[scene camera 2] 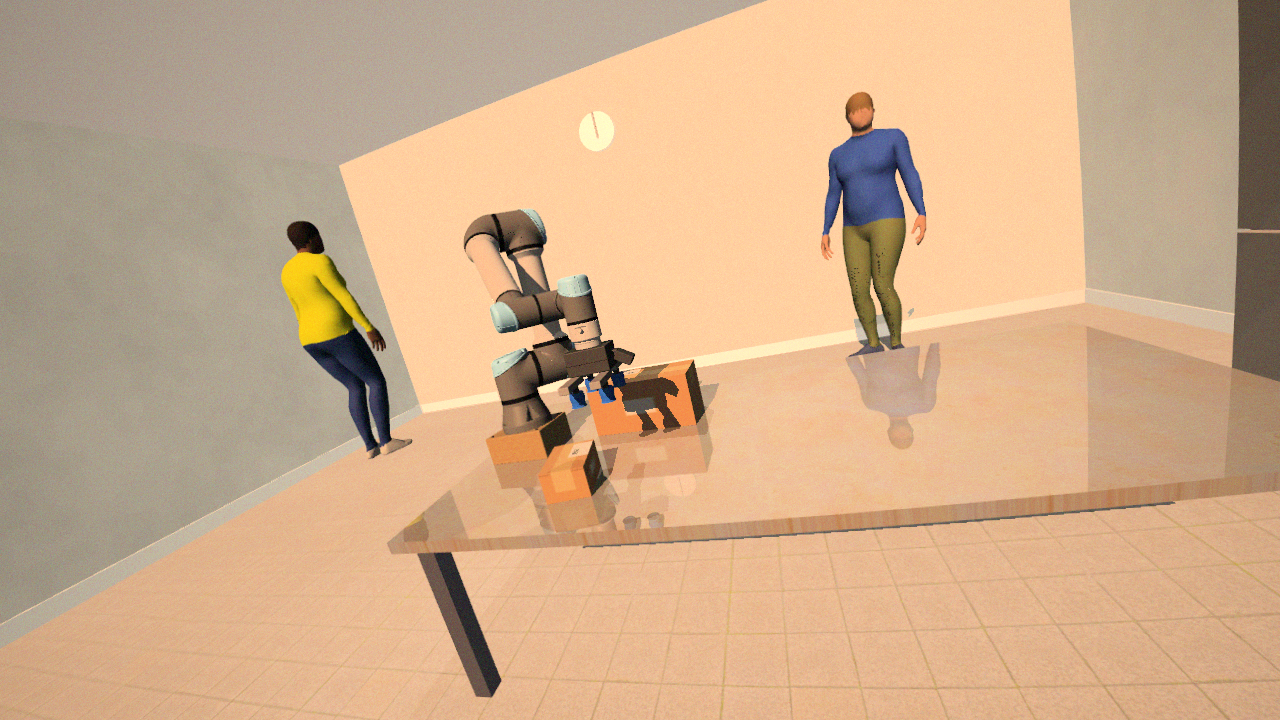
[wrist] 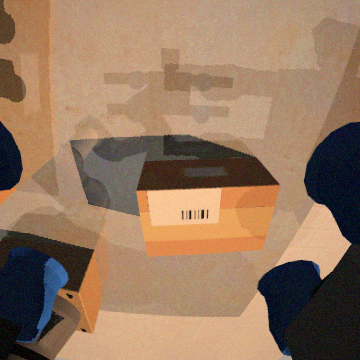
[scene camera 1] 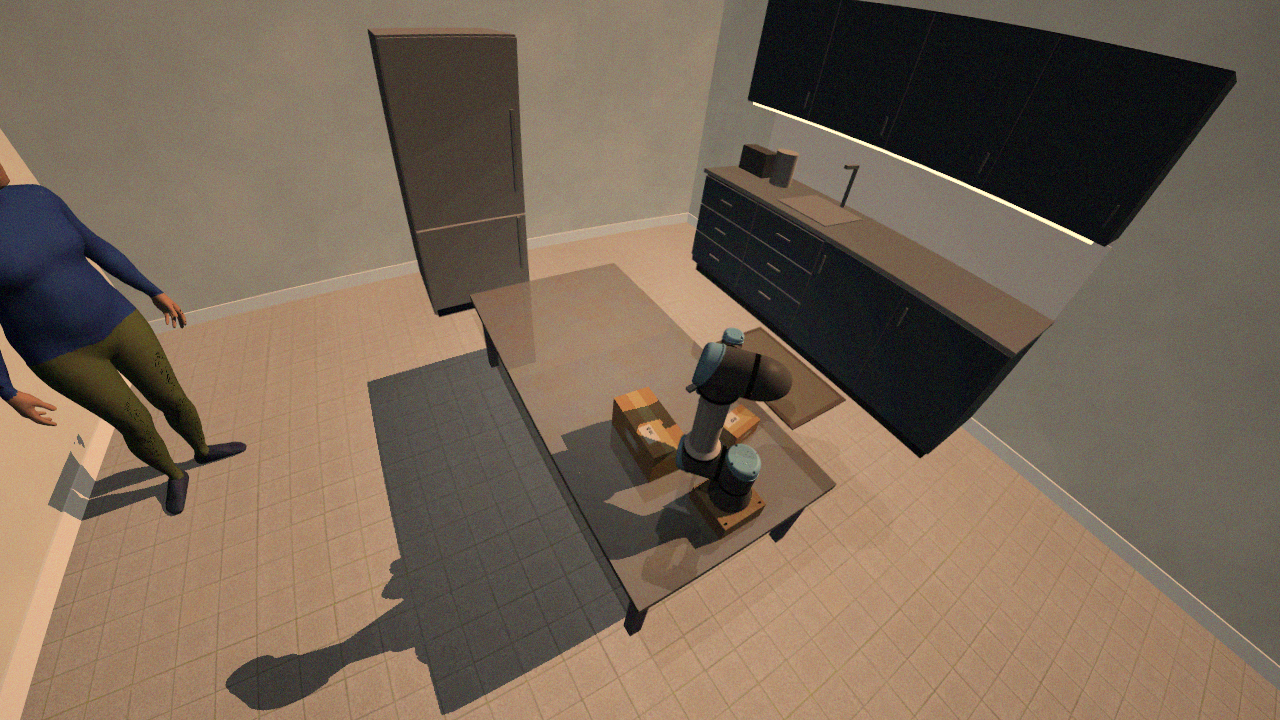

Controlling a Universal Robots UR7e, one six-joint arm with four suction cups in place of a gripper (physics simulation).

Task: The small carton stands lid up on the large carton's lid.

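Seen in the pictures: hand, its tool point: [scene camera 2: 600,395] [wrist: 160,232]; arm's base, origin of its link: [scene camera 2: 528,425] [scene camera 1: 729,492].
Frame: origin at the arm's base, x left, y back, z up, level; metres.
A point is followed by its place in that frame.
Observation:
The small carton [scene camera 1: 740,422] {z -0.005, x -0.265, y -0.219 m} [scene camera 2: 567,474] {z -0.016, x -0.345, y -0.253 m} [wrist: 207,215] {z -0.004, x -0.265, y -0.243 m} rests on the table, apart from the large carton. A barcode label and tape show on its upper face; whether this is the lid is unclear. The large carton [scene camera 1: 640,418] {z 0.073, x 0.121, y -0.389 m} [scene camera 2: 608,419] {z -0.031, x 0.024, y -0.250 m} [wrist: 37,30] stands on the table with a taped, labelled top facing up and nothing on it. My suction gripper [scene camera 2: 597,390] is off and holds nothing. It hangs above the table beside the large carton and casts a shadow on its side. In scene camera 1 the arm hides most of it. Blue suction cups [wrist: 35,290] show bare in the wrist view.
The arm's base box [scene camera 1: 727,510] {z 0.008, x 0.057, y 0.050 m} [scene camera 2: 528,441] {z -0.020, x -0.088, y -0.035 m} stands near both cartons on the table [scene camera 1: 572,331] {z -0.080, x 0.016, y -1.134 m} [scene camera 2: 850,447] {z -0.080, x -0.266, y -0.865 m}. A person in blue [scene camera 1: 62,268] [scene camera 2: 872,179] and one in yellow [scene camera 2: 322,295] stand off the table. A fridge [scene camera 1: 460,161] and kitchen counter [scene camera 1: 930,277] stand beyond it.

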